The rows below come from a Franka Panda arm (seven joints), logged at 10 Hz.
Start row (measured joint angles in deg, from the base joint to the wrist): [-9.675 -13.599 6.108 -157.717 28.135 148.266 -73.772]
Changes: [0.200 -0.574 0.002 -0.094 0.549 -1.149 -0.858]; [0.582 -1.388 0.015 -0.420 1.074 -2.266 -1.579]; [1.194 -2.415 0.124 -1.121 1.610 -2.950 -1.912]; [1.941 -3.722 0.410 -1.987 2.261 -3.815 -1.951]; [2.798 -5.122 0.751 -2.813 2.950 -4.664 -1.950]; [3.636 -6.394 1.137 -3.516 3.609 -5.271 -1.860]
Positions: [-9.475 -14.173 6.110 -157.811 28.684 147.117 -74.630]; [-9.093 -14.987 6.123 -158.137 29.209 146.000 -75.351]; [-8.481 -16.014 6.232 -158.838 29.745 145.316 -75.684]; [-7.734 -17.321 6.518 -159.704 30.396 144.451 -75.723]; [-6.877 -18.721 6.859 -160.530 31.085 143.602 -75.722]; [-6.039 -19.993 7.245 -161.233 31.744 142.995 -75.632]
